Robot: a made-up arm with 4 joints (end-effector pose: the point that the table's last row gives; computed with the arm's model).
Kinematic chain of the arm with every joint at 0, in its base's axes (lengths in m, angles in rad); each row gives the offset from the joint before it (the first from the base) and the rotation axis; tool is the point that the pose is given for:
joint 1: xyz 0 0 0.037 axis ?
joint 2: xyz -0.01 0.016 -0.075 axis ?
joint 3: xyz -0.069 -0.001 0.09 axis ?
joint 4: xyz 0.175 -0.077 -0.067 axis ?
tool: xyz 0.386 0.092 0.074
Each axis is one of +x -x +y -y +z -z.
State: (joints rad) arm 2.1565 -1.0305 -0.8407 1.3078
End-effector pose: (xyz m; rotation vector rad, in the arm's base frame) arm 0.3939 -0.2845 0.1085 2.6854 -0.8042 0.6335
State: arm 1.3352 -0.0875 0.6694 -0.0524
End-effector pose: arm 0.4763 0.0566 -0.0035 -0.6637 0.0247 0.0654
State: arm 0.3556 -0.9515 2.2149 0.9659
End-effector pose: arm -0.0005 0.5345 0.0866 1.5414 1.7171 1.2014
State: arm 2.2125 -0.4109 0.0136 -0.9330
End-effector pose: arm 0.2393 0.1610 -0.2526 -1.8022 -0.0890 1.1539
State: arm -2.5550 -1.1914 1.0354 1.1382
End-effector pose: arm -0.2008 -0.2834 0.4286 1.4001 -1.2913 2.3634
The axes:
joint 1: -x
joint 2: -z
joint 3: +x
joint 4: +y

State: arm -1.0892 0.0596 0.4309 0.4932
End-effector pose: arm 0.4755 0.1654 0.0373 1.5028 0.4147 0.3135
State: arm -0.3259 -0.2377 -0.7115 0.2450
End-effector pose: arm 0.4856 0.1023 0.0061 -0.4063 0.1225 0.1593
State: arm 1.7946 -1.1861 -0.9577 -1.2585
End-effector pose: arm -0.2041 0.1260 -0.2593 -0.9659 0.2412 2.4112
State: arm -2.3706 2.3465 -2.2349 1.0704
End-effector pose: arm -0.4748 -0.1419 -0.1477 0.9063 -2.4451 -1.6884
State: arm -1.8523 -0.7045 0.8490 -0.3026
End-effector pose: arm 0.3866 -0.1694 0.2461 2.6910 -0.5515 0.4555
